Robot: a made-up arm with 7 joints.
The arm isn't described. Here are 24 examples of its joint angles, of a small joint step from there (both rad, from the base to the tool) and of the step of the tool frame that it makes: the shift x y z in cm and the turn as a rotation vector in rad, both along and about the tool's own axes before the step.
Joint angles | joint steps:
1: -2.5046 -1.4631 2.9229 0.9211 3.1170 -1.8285 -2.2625 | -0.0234 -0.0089 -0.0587 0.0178 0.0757 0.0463 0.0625
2: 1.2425 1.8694 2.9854 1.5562 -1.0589 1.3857 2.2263 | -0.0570 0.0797 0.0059 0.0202 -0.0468 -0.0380 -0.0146
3: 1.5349 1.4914 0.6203 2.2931 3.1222 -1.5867 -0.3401 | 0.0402 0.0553 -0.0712 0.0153 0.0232 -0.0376 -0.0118
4: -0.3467 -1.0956 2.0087 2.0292 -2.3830 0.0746 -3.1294 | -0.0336 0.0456 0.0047 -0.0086 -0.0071 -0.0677 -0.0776
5: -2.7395 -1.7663 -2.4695 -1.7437 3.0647 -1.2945 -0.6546 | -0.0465 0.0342 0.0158 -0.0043 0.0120 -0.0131 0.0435
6: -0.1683 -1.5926 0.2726 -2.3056 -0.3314 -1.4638 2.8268 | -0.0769 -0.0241 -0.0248 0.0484 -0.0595 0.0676 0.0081
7: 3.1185 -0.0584 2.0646 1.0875 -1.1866 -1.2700 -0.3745 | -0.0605 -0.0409 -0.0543 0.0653 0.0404 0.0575 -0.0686
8: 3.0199 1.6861 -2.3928 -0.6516 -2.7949 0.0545 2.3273 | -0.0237 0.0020 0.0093 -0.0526 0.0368 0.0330 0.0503
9: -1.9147 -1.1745 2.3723 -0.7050 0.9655 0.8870 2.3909 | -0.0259 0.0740 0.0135 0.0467 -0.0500 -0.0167 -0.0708
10: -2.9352 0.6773 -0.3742 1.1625 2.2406 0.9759 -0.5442 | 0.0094 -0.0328 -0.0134 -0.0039 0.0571 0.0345 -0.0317
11: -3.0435 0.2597 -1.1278 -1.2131 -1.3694 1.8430 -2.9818 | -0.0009 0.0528 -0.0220 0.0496 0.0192 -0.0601 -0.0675
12: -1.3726 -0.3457 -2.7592 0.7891 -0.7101 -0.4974 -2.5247 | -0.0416 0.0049 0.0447 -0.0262 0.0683 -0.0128 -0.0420
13: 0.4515 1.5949 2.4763 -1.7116 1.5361 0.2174 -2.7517 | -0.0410 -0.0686 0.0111 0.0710 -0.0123 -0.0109 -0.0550
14: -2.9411 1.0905 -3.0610 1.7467 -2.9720 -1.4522 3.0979 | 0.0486 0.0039 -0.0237 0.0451 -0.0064 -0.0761 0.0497
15: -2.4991 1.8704 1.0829 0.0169 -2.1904 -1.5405 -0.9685 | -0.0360 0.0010 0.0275 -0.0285 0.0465 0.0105 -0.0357
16: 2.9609 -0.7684 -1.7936 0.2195 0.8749 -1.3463 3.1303 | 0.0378 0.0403 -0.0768 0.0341 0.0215 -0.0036 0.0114
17: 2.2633 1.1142 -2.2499 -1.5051 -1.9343 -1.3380 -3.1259 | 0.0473 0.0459 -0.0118 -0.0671 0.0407 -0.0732 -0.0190
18: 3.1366 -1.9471 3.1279 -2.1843 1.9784 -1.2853 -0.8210 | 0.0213 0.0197 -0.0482 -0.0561 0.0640 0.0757 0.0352
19: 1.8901 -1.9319 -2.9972 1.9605 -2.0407 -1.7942 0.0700 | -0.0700 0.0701 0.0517 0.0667 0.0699 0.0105 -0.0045
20: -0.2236 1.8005 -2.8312 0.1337 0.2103 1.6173 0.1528 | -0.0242 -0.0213 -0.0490 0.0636 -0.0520 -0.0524 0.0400
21: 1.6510 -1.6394 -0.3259 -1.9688 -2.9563 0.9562 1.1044 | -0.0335 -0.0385 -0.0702 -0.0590 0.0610 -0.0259 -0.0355
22: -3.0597 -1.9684 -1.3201 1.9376 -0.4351 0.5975 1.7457 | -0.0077 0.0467 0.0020 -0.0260 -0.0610 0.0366 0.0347
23: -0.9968 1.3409 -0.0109 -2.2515 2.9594 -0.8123 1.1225 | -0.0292 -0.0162 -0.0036 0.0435 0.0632 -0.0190 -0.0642
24: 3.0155 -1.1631 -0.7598 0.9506 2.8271 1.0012 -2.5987 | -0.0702 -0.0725 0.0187 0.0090 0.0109 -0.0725 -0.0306
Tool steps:
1: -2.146 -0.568 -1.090 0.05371 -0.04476 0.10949
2: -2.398 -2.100 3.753 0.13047 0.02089 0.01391
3: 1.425 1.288 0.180 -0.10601 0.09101 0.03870
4: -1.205 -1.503 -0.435 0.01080 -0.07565 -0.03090
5: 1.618 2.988 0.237 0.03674 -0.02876 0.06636
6: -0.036 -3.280 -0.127 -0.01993 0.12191 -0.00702
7: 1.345 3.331 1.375 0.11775 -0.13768 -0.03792
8: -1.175 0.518 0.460 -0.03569 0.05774 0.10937
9: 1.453 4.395 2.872 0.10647 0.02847 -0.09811
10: 0.578 2.618 0.444 0.08611 -0.00699 -0.02622
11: -1.817 -2.594 2.423 -0.04484 -0.07824 -0.15691
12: 1.712 0.843 0.116 0.02892 -0.06623 0.01557
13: -2.246 3.592 0.733 0.07116 -0.05396 0.02551
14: 1.212 -1.758 -0.592 0.03792 -0.11430 0.05182
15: 2.046 -0.911 2.732 0.00015 -0.10325 -0.07190
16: -1.186 -0.552 3.433 -0.03257 0.05232 -0.01316
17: -2.755 3.782 0.398 0.07145 -0.02266 -0.12630
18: 1.465 1.581 1.907 0.03748 -0.16043 0.12324
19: -3.834 1.289 -0.823 -0.07071 0.06989 -0.07251
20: -0.059 -0.442 -3.636 -0.10284 -0.02115 0.04950
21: -2.100 -0.660 -2.234 -0.04037 -0.06700 0.08722
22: 1.283 0.857 0.548 -0.00747 0.08098 -0.04087
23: -0.158 0.782 -1.305 0.01243 0.06808 -0.05388
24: -5.935 1.514 -1.414 -0.01713 0.02151 -0.05311
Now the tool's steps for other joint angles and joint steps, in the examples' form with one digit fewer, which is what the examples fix.
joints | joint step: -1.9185 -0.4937 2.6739 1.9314 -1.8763 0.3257 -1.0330 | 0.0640 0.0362 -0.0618 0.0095 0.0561 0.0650 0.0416
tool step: 0.69 0.71 2.02 0.0627 -0.0548 0.0999
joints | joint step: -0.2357 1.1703 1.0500 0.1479 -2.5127 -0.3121 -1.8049 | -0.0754 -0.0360 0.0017 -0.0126 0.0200 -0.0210 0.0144
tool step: 2.30 5.48 2.18 0.0639 -0.0294 -0.0087
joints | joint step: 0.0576 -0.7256 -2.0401 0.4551 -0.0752 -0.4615 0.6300 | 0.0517 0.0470 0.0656 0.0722 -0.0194 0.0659 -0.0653
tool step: 5.38 3.33 1.03 -0.0146 -0.1589 0.0214
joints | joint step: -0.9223 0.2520 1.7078 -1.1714 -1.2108 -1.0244 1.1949 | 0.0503 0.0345 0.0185 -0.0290 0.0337 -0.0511 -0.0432
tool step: -1.24 -1.92 2.91 -0.0283 0.0375 -0.0714
